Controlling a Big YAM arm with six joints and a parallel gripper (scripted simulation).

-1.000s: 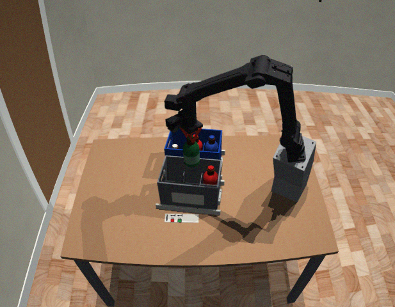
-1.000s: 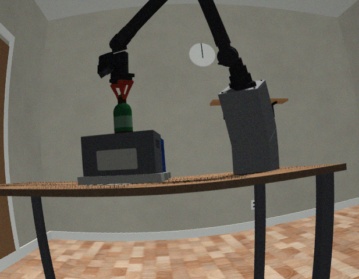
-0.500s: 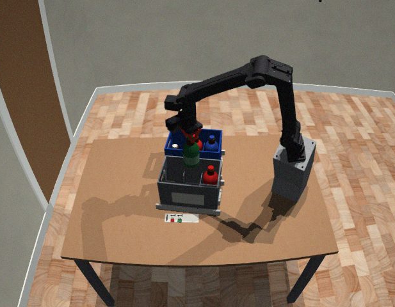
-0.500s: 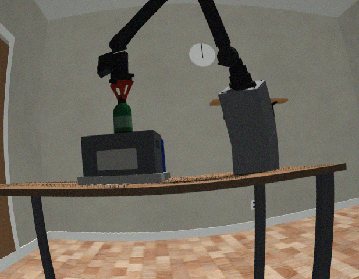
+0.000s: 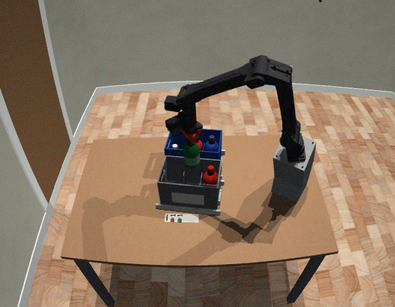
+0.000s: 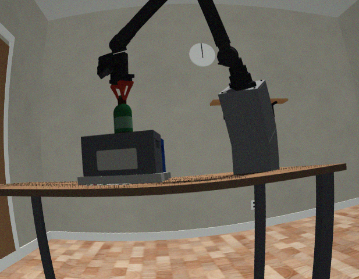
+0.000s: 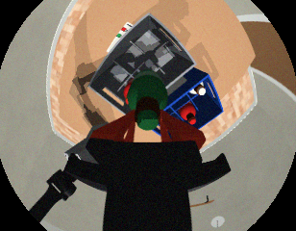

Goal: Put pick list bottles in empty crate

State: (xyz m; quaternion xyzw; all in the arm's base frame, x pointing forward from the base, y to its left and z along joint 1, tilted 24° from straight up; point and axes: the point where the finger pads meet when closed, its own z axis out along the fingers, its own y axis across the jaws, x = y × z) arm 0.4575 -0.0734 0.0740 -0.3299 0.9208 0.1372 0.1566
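Right now my hand is 60 mm above the green-labelled bottle. From my hand the other things lie so: blue-labelled bottle (240 mm below, 230 mm to the right, 80 mm behind); then red-labelled bottle (240 mm below, 90 mm behind); then grey crate (240 mm below, 40 mm to the left).
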